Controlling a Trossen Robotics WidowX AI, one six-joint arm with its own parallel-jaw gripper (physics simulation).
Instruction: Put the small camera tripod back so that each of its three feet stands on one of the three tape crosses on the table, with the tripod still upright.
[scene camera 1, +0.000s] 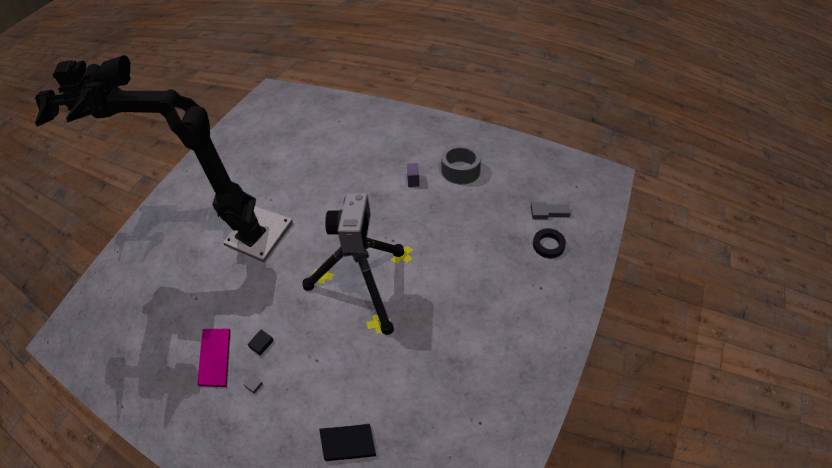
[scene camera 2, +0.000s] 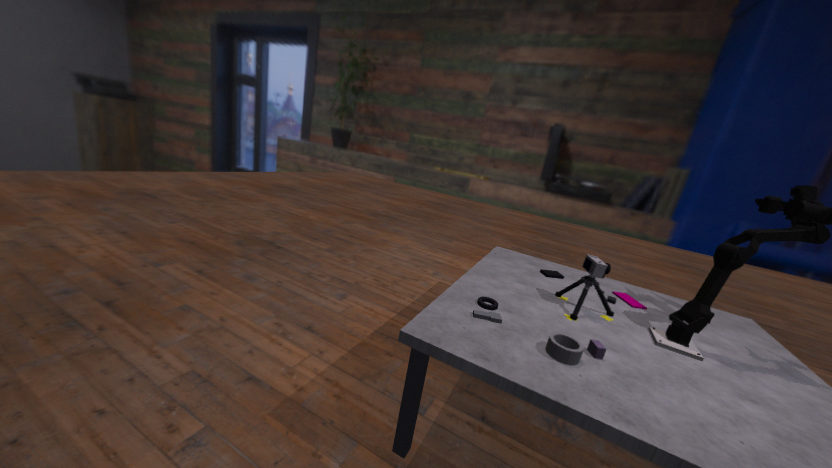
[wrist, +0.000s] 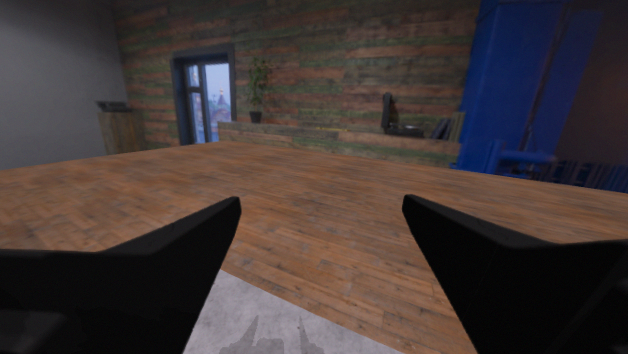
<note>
The gripper (scene camera 1: 51, 122) is open, with nothing in its grasp.
The gripper also shows in scene camera 2 (scene camera 2: 767, 201) and in the wrist view (wrist: 322, 203).
</note>
